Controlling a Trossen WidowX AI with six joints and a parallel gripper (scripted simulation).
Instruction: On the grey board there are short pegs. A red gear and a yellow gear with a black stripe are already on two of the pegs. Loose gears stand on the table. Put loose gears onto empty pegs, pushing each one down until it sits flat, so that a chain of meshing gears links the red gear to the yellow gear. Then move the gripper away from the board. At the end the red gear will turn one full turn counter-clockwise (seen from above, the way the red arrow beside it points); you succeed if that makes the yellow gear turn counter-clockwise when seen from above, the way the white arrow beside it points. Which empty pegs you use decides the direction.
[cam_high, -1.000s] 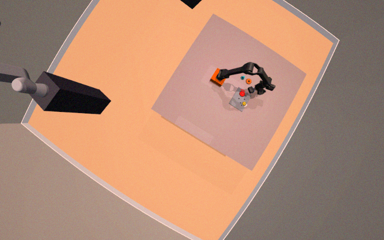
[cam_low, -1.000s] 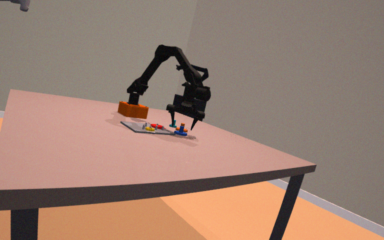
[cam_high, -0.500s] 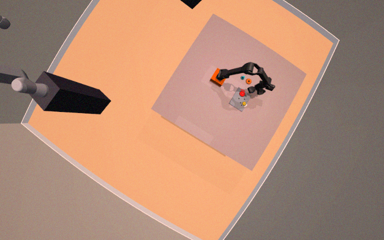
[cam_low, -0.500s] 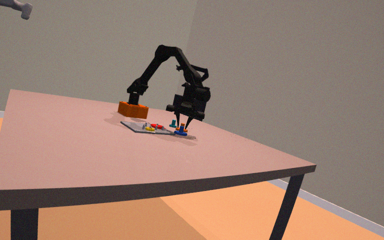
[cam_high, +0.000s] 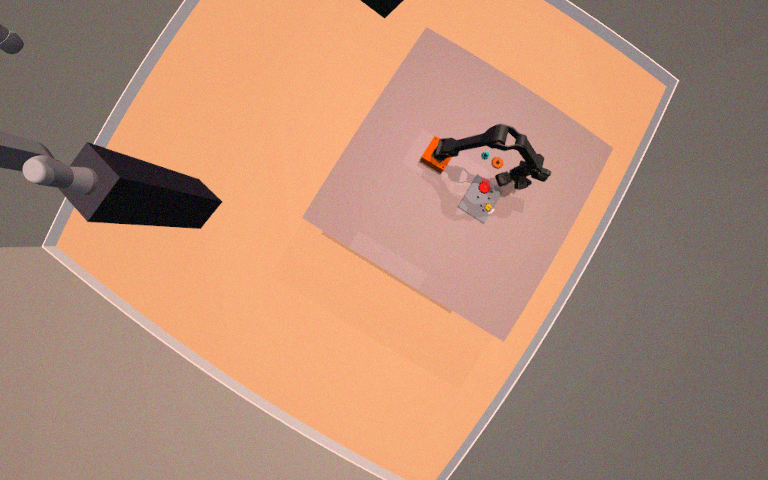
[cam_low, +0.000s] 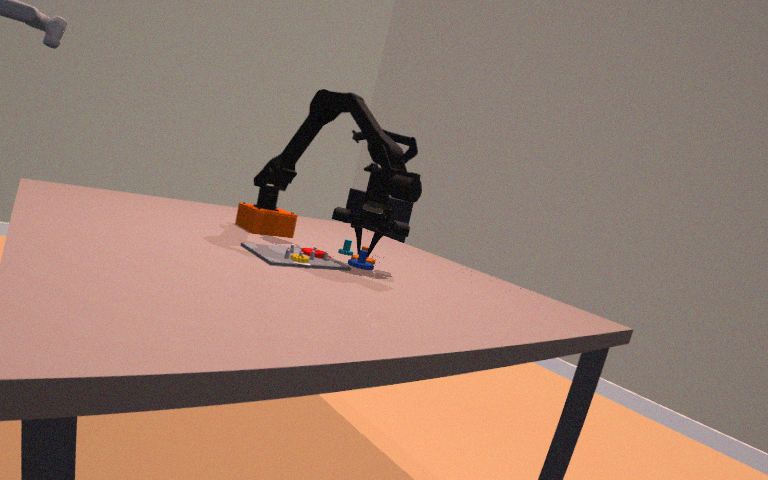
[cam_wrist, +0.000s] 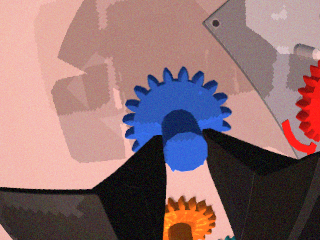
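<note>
My gripper tip is now 160 mm to the left of the grey board, 30 mm past it and 20 mm above it. Also, from my gripper tip: orange gear 90 mm behind, 50 mm to the left, 20 mm below; blue gear 10 mm below; red gear 110 mm to the right, 50 mm behind, 20 mm below.
</note>
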